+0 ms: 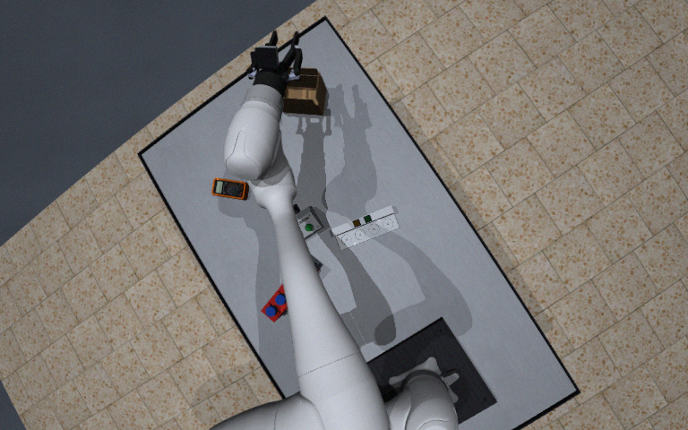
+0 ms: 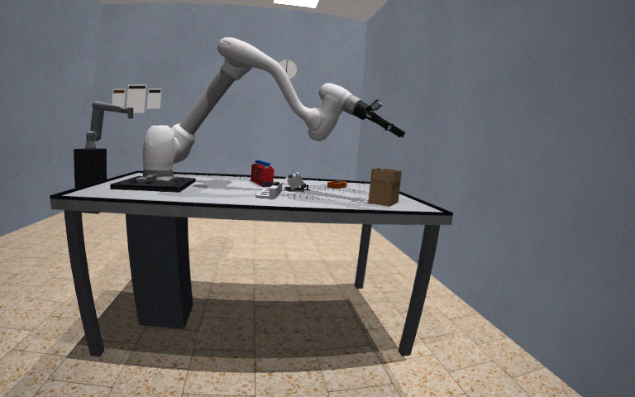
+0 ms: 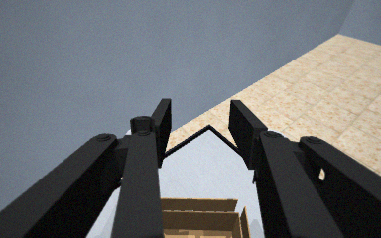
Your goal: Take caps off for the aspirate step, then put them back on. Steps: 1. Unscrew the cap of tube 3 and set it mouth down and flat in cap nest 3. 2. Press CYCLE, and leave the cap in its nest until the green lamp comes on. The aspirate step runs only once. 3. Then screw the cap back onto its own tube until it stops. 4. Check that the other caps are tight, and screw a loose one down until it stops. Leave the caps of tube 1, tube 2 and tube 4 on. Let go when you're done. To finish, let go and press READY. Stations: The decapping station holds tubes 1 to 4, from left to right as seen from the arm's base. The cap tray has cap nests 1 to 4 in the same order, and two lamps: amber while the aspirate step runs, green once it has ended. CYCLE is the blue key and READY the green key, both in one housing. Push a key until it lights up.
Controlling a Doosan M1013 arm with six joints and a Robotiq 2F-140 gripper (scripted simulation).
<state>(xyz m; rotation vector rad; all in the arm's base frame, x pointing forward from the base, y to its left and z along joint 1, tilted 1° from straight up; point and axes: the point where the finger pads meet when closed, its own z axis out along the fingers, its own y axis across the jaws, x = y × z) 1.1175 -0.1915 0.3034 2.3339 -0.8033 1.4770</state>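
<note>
Now: the blue cap 58 cm behind my hand, 38 cm to the left of it and 22 cm below it. Also, from my hand: key housing: 42 cm behind, 28 cm below, 26 cm to the left; green ready key: 44 cm behind, 26 cm below, 24 cm to the left; blue cycle key: 44 cm behind, 29 cm to the left, 26 cm below.
</note>
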